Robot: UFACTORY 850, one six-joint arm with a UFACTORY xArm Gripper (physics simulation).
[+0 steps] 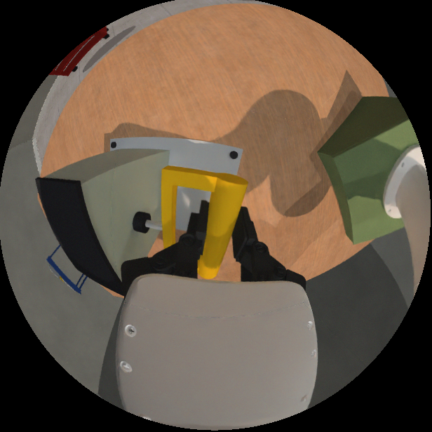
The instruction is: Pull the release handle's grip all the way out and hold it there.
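Note:
The yellow release handle's grip [229, 190] is a thick round bar on a rectangular yellow frame. A short silvery rod [154, 225] shows between the frame and a black collar [142, 222] on the pale green housing [115, 200]. My gripper [220, 215] is shut on the grip, with the left finger inside the frame's opening and the right finger along the bar's outer side. The left finger and knuckles hide the lower part of the frame.
The housing has a black side [65, 215] and stands by a light grey plate [175, 146] with dark bolts. A green block [360, 175] with the pale arm base [395, 190] is at the right, on the wooden table [200, 65]. A red object [82, 52] lies beyond the table's far left edge.

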